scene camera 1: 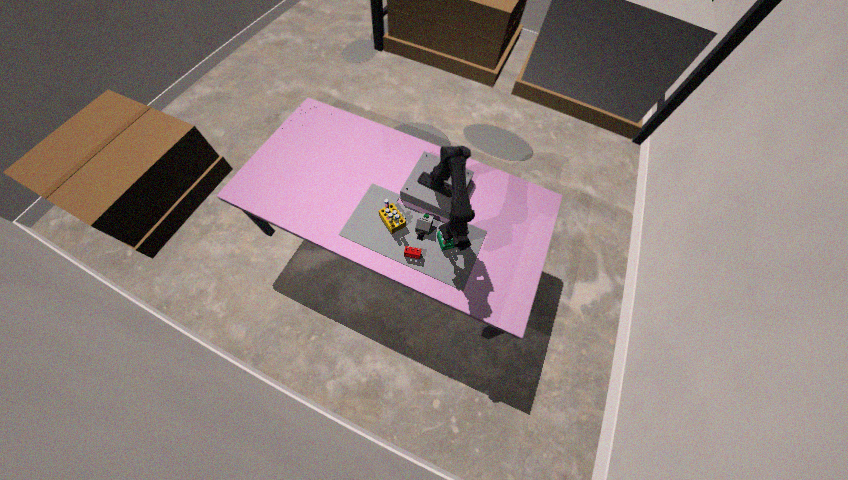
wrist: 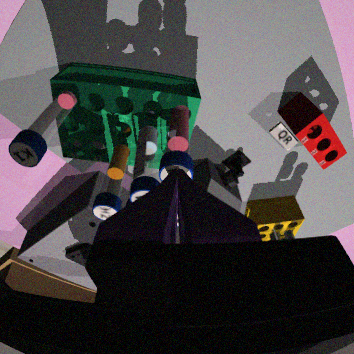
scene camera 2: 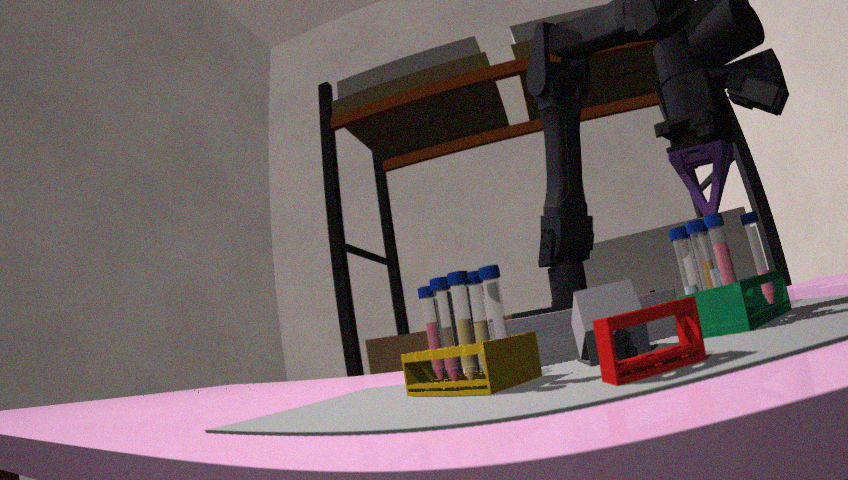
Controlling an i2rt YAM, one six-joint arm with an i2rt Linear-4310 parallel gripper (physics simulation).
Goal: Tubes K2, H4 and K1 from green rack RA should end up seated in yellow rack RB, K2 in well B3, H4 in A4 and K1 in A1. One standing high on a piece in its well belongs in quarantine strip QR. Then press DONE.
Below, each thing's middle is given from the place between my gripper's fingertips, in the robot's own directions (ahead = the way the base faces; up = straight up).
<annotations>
My gripper is now 60 mm above the tube H4 [scene camera 2: 714, 223]. From my hand the other things lie so: grey DONE box [scene camera 2: 616, 298]: 30 mm behind, 140 mm to the right, 80 mm below.
</annotations>
